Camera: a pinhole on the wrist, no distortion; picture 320 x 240 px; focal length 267.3 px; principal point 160.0 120.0 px. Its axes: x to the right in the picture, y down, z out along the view. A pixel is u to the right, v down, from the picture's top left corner.
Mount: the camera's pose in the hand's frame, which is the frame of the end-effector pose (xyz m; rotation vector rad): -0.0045 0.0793 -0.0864 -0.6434 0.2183 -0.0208
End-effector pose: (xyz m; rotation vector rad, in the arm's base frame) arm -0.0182 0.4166 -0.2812 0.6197 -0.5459 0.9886
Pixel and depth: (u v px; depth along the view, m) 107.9 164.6 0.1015
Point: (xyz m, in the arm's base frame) -0.1546 0.4873 -0.2580
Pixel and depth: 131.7 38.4 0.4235
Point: -0.2479 0.3089 0.0339
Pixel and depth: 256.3 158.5 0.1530
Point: -0.1453 0.5325 -0.1795
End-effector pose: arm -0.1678 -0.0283 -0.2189 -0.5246 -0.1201 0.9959
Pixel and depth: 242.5 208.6 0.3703
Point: -0.4024 0.3246 -0.3345
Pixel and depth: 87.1 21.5 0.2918
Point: -0.3825 0.1136 -0.1068
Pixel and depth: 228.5 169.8 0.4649
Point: -0.4398 0.3922 -0.2689
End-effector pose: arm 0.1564 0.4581 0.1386 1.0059 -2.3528 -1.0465
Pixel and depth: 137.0 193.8 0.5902
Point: -0.3084 0.8163 0.3813
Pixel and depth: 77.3 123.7 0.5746
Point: -0.2325 0.8987 0.2144
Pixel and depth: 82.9 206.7 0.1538
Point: 0.0635 0.5777 0.2917
